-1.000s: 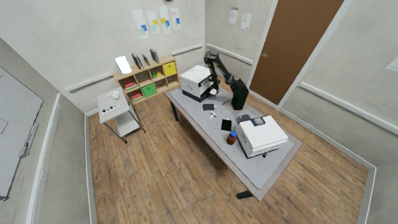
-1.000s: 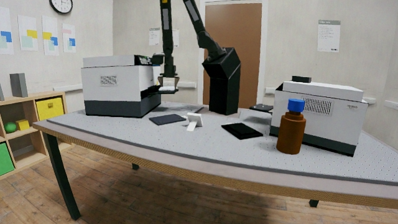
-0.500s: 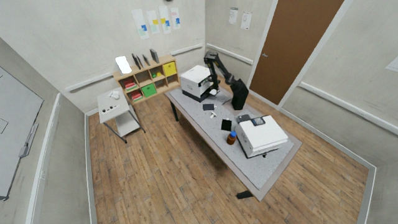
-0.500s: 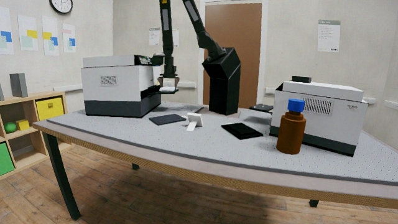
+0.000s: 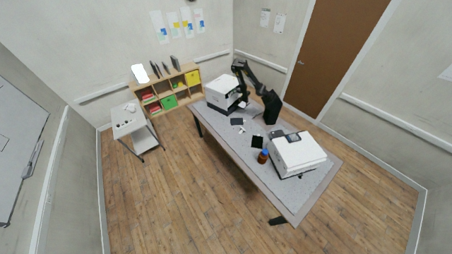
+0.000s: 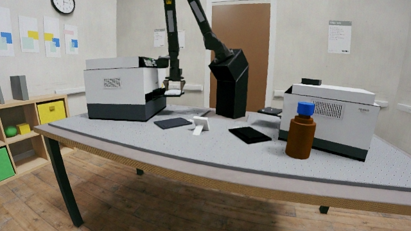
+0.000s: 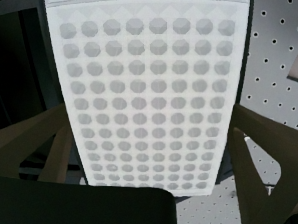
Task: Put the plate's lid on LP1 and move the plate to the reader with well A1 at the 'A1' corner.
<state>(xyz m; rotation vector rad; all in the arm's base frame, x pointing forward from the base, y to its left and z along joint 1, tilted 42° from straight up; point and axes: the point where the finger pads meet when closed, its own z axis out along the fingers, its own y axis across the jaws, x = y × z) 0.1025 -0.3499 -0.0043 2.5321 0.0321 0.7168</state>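
Now: hand right at the white well plate.
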